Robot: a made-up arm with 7 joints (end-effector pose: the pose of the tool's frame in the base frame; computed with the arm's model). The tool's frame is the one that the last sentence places. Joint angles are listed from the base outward.
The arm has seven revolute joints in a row. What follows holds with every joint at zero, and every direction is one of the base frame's.
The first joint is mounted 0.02 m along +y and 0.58 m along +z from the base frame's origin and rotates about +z.
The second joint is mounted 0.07 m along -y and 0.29 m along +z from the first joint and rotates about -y.
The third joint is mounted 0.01 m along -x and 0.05 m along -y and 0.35 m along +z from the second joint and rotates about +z.
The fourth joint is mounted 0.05 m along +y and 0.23 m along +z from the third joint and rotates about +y.
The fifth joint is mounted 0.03 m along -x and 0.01 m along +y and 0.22 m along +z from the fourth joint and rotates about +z.
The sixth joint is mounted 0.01 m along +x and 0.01 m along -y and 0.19 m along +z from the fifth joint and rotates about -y.
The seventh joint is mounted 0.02 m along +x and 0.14 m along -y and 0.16 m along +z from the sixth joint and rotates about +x.
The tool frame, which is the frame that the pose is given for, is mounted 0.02 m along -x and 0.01 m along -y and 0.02 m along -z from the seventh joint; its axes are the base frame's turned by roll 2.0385, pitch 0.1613 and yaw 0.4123 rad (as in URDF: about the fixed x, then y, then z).
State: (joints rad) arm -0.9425 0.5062 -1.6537 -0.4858 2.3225 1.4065 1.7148
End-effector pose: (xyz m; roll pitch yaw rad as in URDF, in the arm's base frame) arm -0.3264 0.3627 1.7985 1.7493 -0.7385 1.6642
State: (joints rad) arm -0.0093 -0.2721 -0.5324 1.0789 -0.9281 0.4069 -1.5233
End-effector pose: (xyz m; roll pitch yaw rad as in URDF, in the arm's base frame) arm 0.5990 -0.3075 1.7649 -0.7950 0.3504 -1.9789
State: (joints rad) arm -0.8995 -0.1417 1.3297 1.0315 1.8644 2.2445 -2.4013
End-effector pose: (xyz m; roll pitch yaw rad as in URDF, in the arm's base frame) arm 0.2655 0.0087 1.4484 1.8159 0.1046 0.1195
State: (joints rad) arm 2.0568 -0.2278 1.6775 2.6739 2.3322 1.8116 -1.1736
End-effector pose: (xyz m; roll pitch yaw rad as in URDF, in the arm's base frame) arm 0.1397 0.0450 1.0443 -2.5883 0.8407 -2.0525
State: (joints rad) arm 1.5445 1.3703 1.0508 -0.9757 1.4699 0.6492 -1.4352
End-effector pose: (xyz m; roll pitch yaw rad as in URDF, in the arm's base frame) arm 0.4438 -0.9962 0.9155 -1.1562 0.9051 -2.3383
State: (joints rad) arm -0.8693 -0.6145 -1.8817 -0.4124 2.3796 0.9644 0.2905
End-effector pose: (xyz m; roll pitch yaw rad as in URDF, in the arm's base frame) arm 0.3859 -0.5852 1.6999 2.2988 -0.1114 0.1667
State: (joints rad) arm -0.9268 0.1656 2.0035 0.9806 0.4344 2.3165 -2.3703
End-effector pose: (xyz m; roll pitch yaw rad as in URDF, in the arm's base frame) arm 0.0294 0.1713 1.6665 0.5636 -0.7864 0.3602
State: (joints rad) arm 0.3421 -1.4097 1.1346 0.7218 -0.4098 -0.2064 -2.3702
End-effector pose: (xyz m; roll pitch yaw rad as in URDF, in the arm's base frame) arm 0.9625 0.5273 0.8106 2.1160 0.9912 -2.6579
